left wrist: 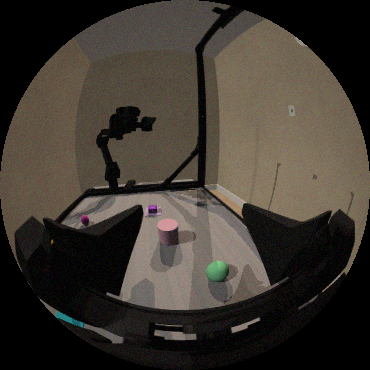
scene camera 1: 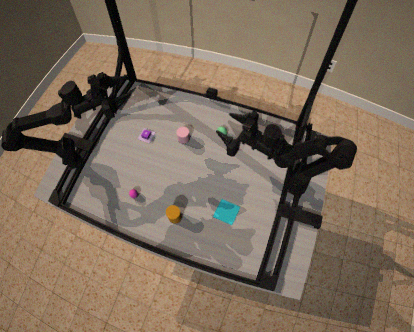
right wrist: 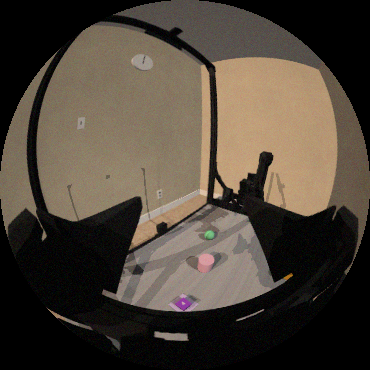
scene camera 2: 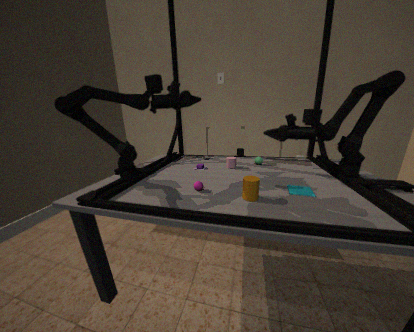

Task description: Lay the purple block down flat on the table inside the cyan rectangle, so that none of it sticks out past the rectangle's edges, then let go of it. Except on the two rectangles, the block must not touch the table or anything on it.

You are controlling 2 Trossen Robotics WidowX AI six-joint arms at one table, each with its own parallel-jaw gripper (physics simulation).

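Places are measured from the left arm's base along level axes (x left, y back, z up), in metres.
Pixels of known places: left gripper, fingertip midpoint: [left wrist: 194, 209] [scene camera 1: 222, 122] [right wrist: 230, 205] [scene camera 2: 265, 132]; right gripper, fingertip midpoint: [left wrist: 144, 116] [scene camera 1: 127, 85] [right wrist: 195, 202] [scene camera 2: 197, 100]; left arm's base at its link origin: [scene camera 1: 296, 188] [scene camera 2: 348, 172]; right arm's base at its link origin: [left wrist: 113, 188] [scene camera 1: 74, 161] [scene camera 2: 128, 177].
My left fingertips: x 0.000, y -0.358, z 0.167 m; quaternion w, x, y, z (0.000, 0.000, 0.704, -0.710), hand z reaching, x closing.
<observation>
For each thing: its middle in the pictures, then the offset to it from my left fingertips. "pt": a spot on its surface instead.
- small purple block at the middle of its body: [right wrist: 183, 303] [left wrist: 152, 208] [scene camera 1: 146, 134] [scene camera 2: 200, 166] dy -0.306, dx +0.125, dz -0.176 m
- pale lilac rectangle at a spot on its surface: [right wrist: 175, 303] pt dy -0.324, dx +0.114, dz -0.166 m
- cyan rectangle at a spot on its surface: [scene camera 1: 226, 212] [scene camera 2: 300, 190] pt dy +0.167, dx +0.228, dz -0.184 m
- pink cylinder at the middle of its body: [left wrist: 167, 231] [right wrist: 205, 263] [scene camera 1: 183, 135] [scene camera 2: 231, 162] dy -0.157, dx +0.049, dz -0.160 m
- green ball at the middle of its body: [left wrist: 216, 270] [scene camera 1: 221, 131] [right wrist: 208, 234] [scene camera 2: 258, 160] dy -0.031, dx -0.055, dz -0.163 m
- orange cylinder at the middle of its body: [scene camera 2: 250, 188] [scene camera 1: 174, 214] dy +0.014, dx +0.350, dz -0.151 m
- magenta ball at the middle of its body: [scene camera 2: 198, 185] [scene camera 1: 133, 193] dy -0.173, dx +0.370, dz -0.168 m
The small purple block [scene camera 1: 145, 134] [scene camera 2: 200, 166] [left wrist: 152, 209] [right wrist: 183, 303] rests on a pale lilac rectangle [scene camera 1: 145, 140] [left wrist: 153, 214] [right wrist: 173, 303], near the back left in scene camera 1. The cyan rectangle [scene camera 1: 226, 212] [scene camera 2: 301, 190] [left wrist: 70, 319] lies bare at the front right. My left gripper [scene camera 1: 224, 124] [scene camera 2: 266, 133] [left wrist: 194, 209] is open and empty, above the table's back right part, far from the block. My right gripper [scene camera 1: 127, 87] [scene camera 2: 200, 99] [right wrist: 195, 202] is open and empty, high above the back left, with the block low in its wrist view.
A pink cylinder [scene camera 1: 183, 135] [scene camera 2: 231, 163] [left wrist: 168, 232] [right wrist: 205, 263] stands right of the block. A green ball [scene camera 1: 221, 130] [scene camera 2: 258, 160] [left wrist: 217, 271] [right wrist: 209, 234] lies farther right. An orange cylinder [scene camera 1: 173, 214] [scene camera 2: 251, 188] stands left of the cyan rectangle. A magenta ball [scene camera 1: 133, 193] [scene camera 2: 198, 185] lies front left.
</observation>
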